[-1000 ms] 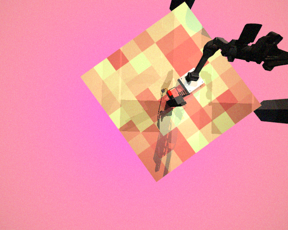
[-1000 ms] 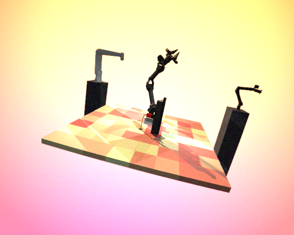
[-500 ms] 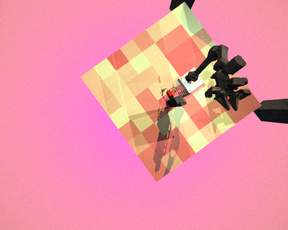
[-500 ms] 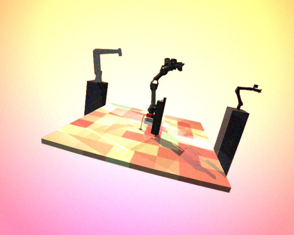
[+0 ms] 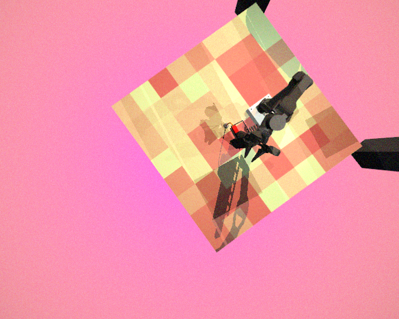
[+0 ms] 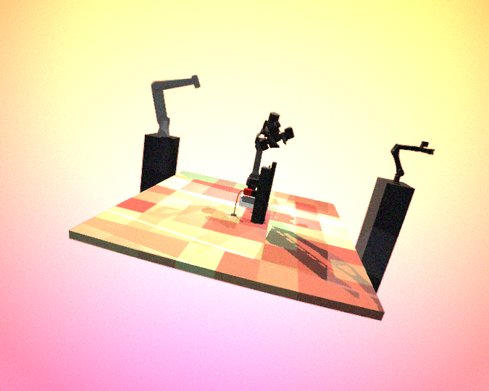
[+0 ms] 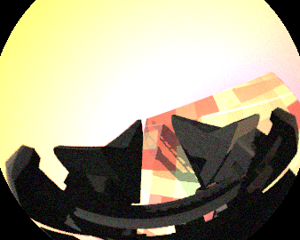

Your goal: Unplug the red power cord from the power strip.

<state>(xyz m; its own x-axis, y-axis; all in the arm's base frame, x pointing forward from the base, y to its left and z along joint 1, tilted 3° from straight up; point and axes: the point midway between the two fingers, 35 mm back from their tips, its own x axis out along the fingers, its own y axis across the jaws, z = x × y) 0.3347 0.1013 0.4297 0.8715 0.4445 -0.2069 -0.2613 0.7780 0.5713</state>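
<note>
My gripper tip is now 12 cm past the red plug, 12 cm to the left of it and 30 cm above it. From my gripper tip the other things lie so: power strip: 10 cm behind, 5 cm to the right, 31 cm below.
</note>
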